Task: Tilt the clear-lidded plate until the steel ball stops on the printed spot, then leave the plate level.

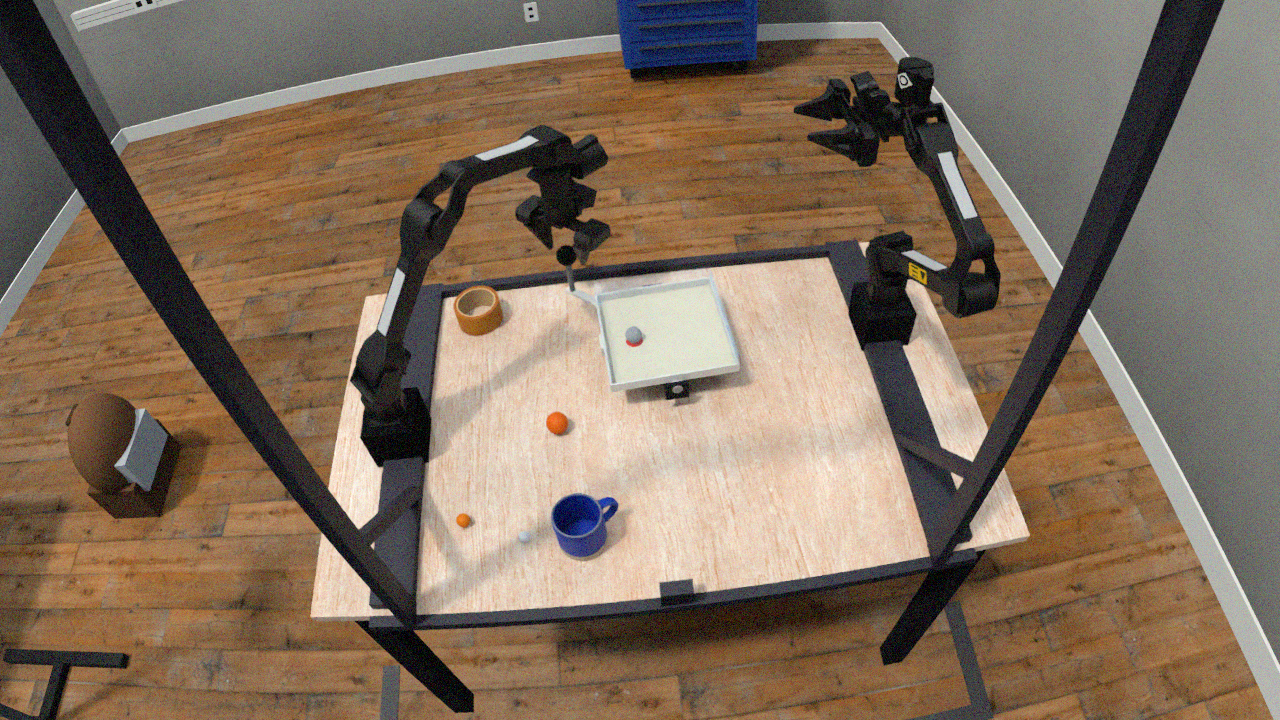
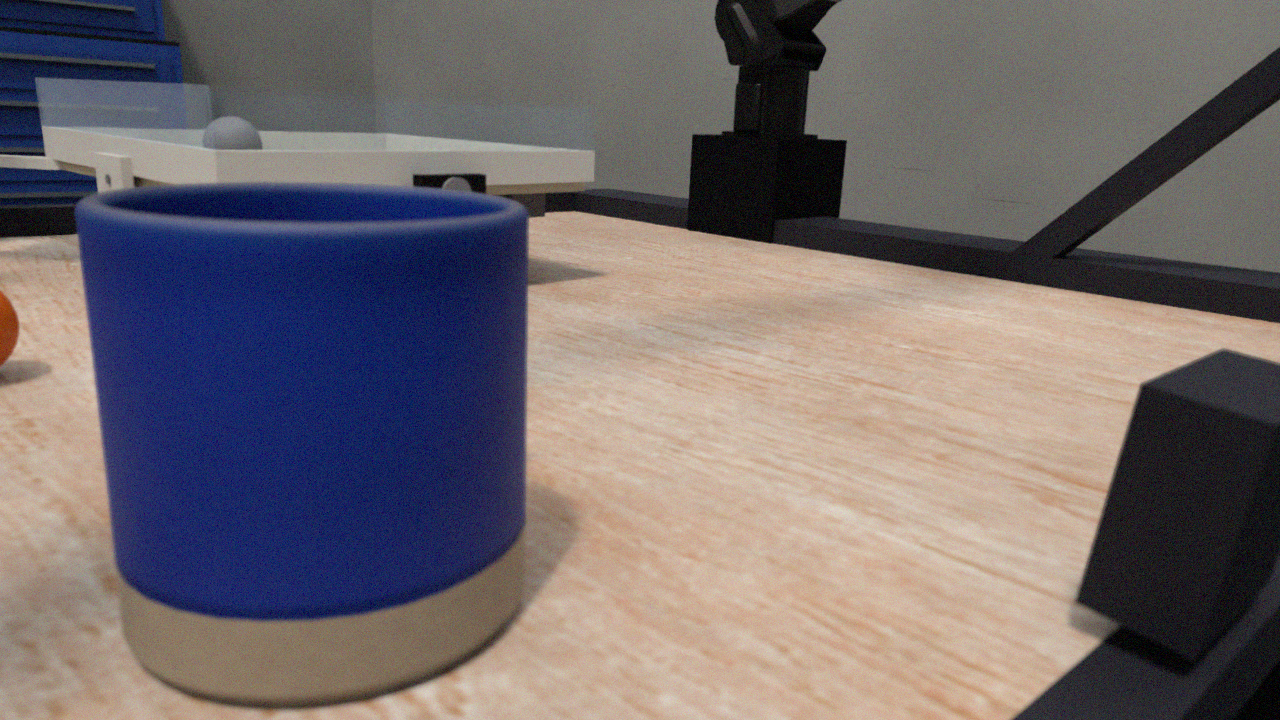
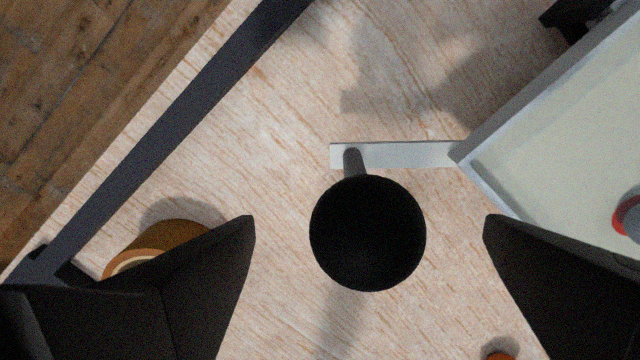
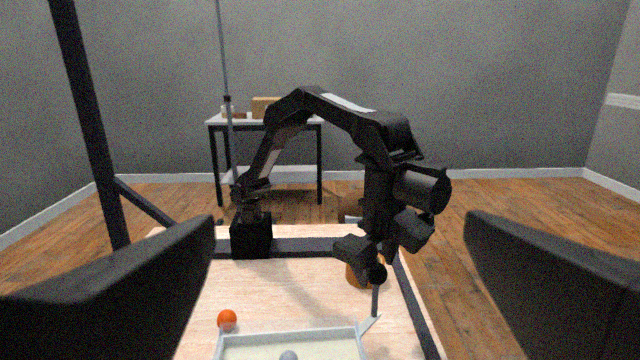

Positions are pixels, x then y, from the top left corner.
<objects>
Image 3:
my left gripper: 367, 226
orange-brown ring: 162, 236
clear-lidded plate: 553, 156
</objects>
